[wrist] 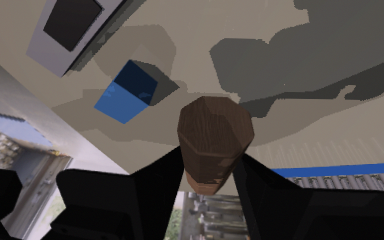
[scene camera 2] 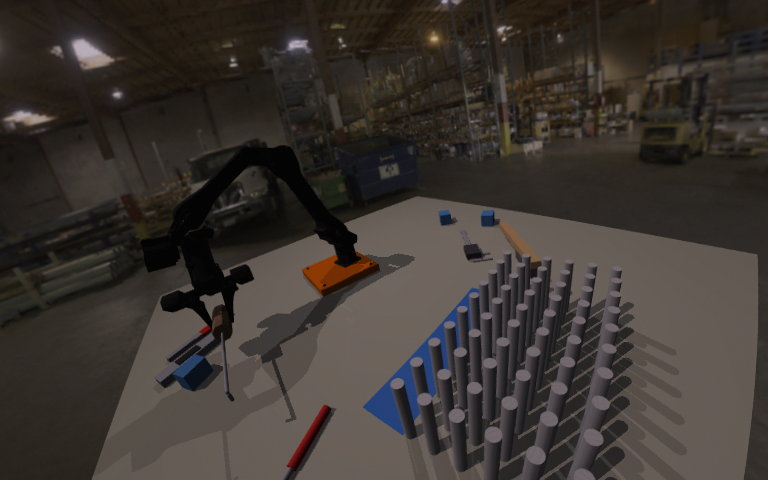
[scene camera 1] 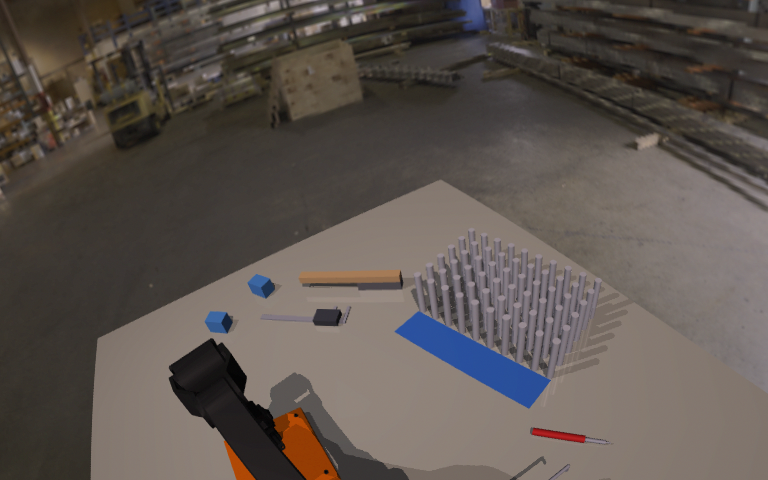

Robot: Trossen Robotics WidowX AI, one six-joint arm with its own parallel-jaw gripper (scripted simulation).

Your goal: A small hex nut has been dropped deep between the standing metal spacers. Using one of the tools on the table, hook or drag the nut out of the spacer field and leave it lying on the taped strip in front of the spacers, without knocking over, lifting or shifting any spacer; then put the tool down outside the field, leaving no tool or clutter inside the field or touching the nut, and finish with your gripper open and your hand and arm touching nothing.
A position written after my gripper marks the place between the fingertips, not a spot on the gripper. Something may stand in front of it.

Note:
I see my gripper (scene camera 2: 223,326), a black tool (scene camera 1: 323,317), a blue cube (scene camera 2: 196,369) and a blue taped strip (scene camera 1: 521,384).
My gripper shows as well in the wrist view (wrist: 208,151). The blue taped strip shows as well in scene camera 2 (scene camera 2: 382,405). The wrist view does not show the black tool: it is out of frame.

